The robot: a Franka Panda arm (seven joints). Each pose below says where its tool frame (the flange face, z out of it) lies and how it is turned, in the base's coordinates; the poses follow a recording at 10 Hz.
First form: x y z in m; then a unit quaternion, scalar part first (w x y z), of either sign.
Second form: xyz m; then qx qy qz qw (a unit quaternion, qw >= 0). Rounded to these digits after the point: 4 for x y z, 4 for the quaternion.
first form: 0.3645 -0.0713 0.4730 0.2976 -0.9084 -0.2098 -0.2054
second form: 0.3645 -0.0713 0.4730 -0.9084 -0.2098 -0.2054 0.2976
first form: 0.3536 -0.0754 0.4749 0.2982 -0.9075 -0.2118 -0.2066
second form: 0.3536 -0.0754 0.4749 -0.9075 -0.2118 -0.2066 0.2982
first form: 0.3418 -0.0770 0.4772 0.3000 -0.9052 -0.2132 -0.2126
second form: 0.3418 -0.0770 0.4772 -0.9052 -0.2132 -0.2126 0.3000
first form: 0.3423 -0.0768 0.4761 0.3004 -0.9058 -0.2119 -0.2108
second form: 0.3423 -0.0768 0.4761 -0.9058 -0.2119 -0.2108 0.3004
